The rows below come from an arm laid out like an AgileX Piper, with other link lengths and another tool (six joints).
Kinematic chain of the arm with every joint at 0, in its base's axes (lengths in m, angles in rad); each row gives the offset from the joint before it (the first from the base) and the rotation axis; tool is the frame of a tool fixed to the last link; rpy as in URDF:
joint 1: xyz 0 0 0.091 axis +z
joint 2: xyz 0 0 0 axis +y
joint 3: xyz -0.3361 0 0.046 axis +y
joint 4: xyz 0.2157 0 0.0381 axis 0.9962 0 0.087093
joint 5: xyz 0 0 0 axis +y
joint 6: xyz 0.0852 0 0.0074 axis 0.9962 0 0.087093
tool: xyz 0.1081 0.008 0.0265 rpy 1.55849 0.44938 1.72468
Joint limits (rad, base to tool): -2.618..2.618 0..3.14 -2.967..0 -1.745..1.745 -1.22..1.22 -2.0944..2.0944
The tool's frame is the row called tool.
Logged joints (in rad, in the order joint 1, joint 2, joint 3, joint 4, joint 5, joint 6), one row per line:
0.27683 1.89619 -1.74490 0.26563 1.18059 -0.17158
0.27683 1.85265 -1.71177 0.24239 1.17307 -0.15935
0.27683 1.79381 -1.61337 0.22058 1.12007 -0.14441
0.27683 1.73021 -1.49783 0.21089 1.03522 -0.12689
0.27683 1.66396 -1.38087 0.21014 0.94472 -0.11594
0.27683 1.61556 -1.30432 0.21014 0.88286 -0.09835
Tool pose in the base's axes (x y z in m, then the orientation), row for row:
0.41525 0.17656 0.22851 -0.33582 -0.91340 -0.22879 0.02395
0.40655 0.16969 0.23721 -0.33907 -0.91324 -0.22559 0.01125
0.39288 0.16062 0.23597 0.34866 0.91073 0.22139 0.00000
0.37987 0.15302 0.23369 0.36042 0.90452 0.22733 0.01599
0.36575 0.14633 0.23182 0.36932 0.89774 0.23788 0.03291
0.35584 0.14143 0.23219 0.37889 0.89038 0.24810 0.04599
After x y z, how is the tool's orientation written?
As a quaternion, x y z w.
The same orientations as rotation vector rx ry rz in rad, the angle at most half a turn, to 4 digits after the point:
-1.0392 -2.8266 -0.7080
-1.0577 -2.8487 -0.7037
1.0953 2.8611 0.6955
1.1209 2.8131 0.7070
1.1366 2.7627 0.7321
1.1567 2.7182 0.7574

